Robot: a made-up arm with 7 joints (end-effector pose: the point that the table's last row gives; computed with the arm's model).
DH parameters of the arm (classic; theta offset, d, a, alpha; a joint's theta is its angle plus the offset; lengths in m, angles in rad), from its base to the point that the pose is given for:
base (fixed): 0 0 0 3.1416
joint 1: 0 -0.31 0 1.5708
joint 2: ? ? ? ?
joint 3: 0 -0.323 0 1.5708
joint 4: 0 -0.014 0 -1.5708
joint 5: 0 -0.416 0 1.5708
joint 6: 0 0 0 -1.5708
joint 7: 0 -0.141 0 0
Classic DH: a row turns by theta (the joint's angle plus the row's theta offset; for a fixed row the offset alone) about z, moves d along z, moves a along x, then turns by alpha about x.
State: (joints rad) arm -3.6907 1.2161 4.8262 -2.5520 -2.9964 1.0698 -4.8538
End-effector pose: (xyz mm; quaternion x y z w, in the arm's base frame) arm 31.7 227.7 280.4 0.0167 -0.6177 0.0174 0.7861
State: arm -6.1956 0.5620 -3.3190 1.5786 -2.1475 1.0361 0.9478
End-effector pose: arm -203.7 -167.3 884.0 -0.6712 0.5891 0.2326 0.3852
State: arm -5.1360 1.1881 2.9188 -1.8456 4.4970 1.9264 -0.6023
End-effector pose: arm 86.7 -309.0 47.1 0.6705 0.3383 0.6468 0.1332
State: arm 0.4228 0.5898 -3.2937 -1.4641 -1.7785 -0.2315 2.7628
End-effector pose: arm 651.1 -165.4 334.7 -0.2161 -0.5106 0.3144 0.7705
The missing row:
joint 2: 0 -0.012 0 -1.5708
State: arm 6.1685 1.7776 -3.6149 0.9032 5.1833 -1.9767 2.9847
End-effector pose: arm 633.7 63.7 460.9 0.1183 0.6424 -0.7351 0.1817
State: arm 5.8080 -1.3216 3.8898 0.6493 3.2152 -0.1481 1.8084
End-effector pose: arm -812.5 -149.1 255.6 -0.1170 0.5675 -0.2246 0.7835
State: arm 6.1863 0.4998 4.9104 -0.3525 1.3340 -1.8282 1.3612
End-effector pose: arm 203.9 -127.7 967.8 -0.5180 0.5650 -0.4179 0.4876
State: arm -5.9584 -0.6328 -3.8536 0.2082 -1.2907 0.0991 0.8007
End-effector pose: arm -583.1 102.3 955.3 -0.4287 0.8203 -0.1753 0.3357
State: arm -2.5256 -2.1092 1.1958 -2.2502 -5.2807 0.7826 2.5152
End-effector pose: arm -282.7 -237.3 74.4 0.3979 0.1363 0.8890 0.1810
